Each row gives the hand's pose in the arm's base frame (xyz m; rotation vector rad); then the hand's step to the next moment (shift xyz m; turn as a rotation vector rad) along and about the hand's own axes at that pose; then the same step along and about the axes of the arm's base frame.
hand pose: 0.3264 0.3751 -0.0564 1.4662 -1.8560 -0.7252
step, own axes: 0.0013 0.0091 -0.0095 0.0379 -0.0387 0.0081
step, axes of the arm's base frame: 0.0016 0.0005 0.0131 0.0114 -0.0453 -0.0287
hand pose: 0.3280 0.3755 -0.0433 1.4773 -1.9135 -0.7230
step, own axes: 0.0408 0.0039 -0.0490 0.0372 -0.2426 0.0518
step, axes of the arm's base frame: 0.0261 -0.0415 0.0410 0.1095 -0.0888 -0.2075
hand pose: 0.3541 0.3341 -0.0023 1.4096 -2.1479 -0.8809
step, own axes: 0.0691 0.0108 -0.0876 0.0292 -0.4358 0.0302
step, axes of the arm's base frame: 0.0224 -0.0845 0.0701 0.2523 -0.1424 -0.3283
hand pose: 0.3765 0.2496 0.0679 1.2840 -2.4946 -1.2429
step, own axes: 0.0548 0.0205 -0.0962 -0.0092 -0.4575 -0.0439
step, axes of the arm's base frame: -0.0105 -0.0926 0.0632 0.3207 -0.1686 -0.2829
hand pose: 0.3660 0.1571 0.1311 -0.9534 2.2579 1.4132
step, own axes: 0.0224 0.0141 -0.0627 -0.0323 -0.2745 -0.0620
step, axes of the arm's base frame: -0.0207 -0.0595 0.0258 0.2150 -0.1227 -0.1378
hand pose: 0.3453 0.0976 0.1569 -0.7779 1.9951 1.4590
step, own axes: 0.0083 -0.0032 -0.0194 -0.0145 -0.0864 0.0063
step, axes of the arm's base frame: -0.0051 -0.0205 -0.0029 0.0729 -0.0133 -0.0471
